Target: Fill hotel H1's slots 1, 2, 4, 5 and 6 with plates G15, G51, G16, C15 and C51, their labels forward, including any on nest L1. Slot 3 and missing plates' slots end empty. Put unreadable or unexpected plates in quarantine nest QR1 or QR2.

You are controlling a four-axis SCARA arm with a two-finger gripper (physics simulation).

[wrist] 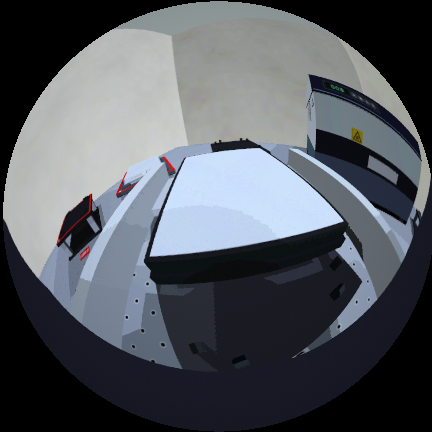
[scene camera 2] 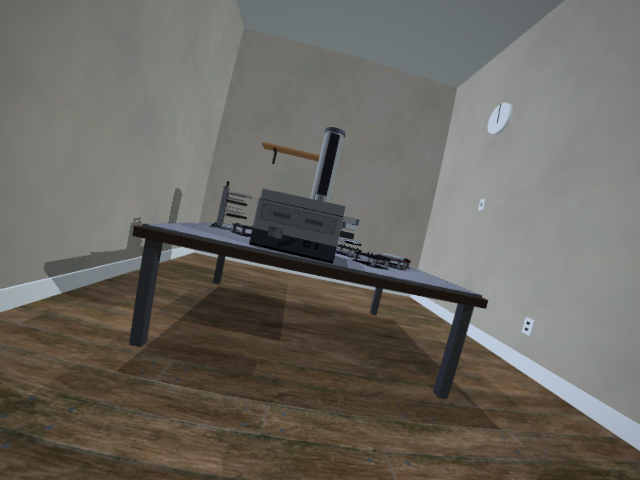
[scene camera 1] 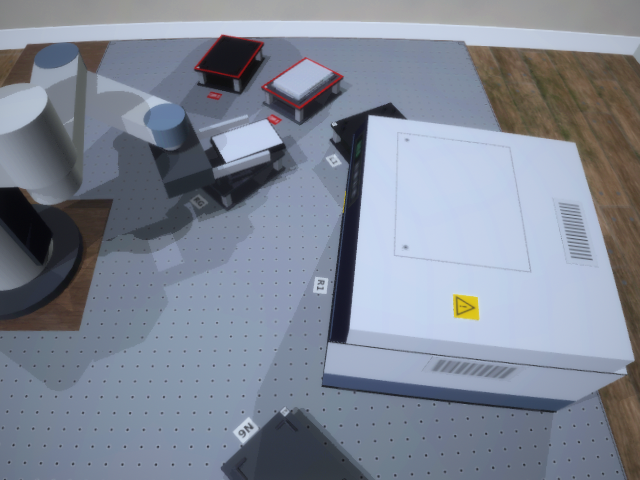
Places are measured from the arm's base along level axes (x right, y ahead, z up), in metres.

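Pixels of known places: gripper, between the fingertips: (wrist: 229,161) (scene camera 2: 352,241) (scene camera 1: 258,136); arm's base, origin of its link: (scene camera 1: 19,261).
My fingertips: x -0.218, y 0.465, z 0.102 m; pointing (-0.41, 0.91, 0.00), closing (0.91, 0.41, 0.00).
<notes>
For each thing: its top centre in the pictures, then the offset to it from my fingertips. "*": a spot on its surface instead.
- dark plate with a white top, centre of its top: (wrist: 233,170) (scene camera 1: 247,139) dx +0.010, dy -0.022, dz +0.001 m
- dark nest RG, centre of its top: (wrist: 237,235) (scene camera 1: 235,154) (scene camera 2: 346,245) dx +0.018, dy -0.048, dz -0.030 m
- red-rimmed quarantine nest, centre of its top: (wrist: 73,211) (scene camera 1: 229,52) (scene camera 2: 398,256) dx -0.345, dy -0.089, dz -0.034 m
- white plate, centre of its top: (wrist: 142,164) (scene camera 1: 302,76) dx -0.233, dy +0.094, dz -0.025 m
- large white machine, centre of its top: (scene camera 1: 484,218) (wrist: 357,105) (scene camera 2: 308,201) dx +0.322, dy +0.324, dz +0.155 m
- label R1, a spot on its surface: (scene camera 1: 320,285) * dx +0.288, dy +0.114, dz -0.089 m
- Dark nest N6, a spot on its surface: (scene camera 1: 299,449) * dx +0.570, dy +0.071, dz -0.040 m
- rack post, a spot on its surface: (scene camera 2: 223,206) * dx +0.813, dy -0.049, dz +0.041 m
My gripper (scene camera 1: 258,136) (wrist: 229,161) is shut on a dark plate with a white top (scene camera 1: 247,139) (wrist: 245,205), held level. The plate is over the dark nest RG (scene camera 1: 227,199) (wrist: 260,325), with a gap below it in the wrist view. No label can be read on the plate. Nest L1 (scene camera 1: 366,121) is partly hidden by the white machine; its visible part bears no plate. One red-rimmed quarantine nest (scene camera 1: 230,55) (wrist: 76,218) is empty. The other (scene camera 1: 265,89) (wrist: 170,165) bears a white plate (scene camera 1: 303,78) (wrist: 144,170). Hotel H1 cannot be made out for certain.
The large white machine (scene camera 1: 454,206) (scene camera 2: 302,219) (wrist: 357,117) by label R1 (scene camera 1: 320,285) stands right of nest RG. Dark nest N6 (scene camera 1: 299,449) is at the front. A rack post (scene camera 2: 223,206) with several shelves or plates stands left of the machine in scene camera 2.
</notes>
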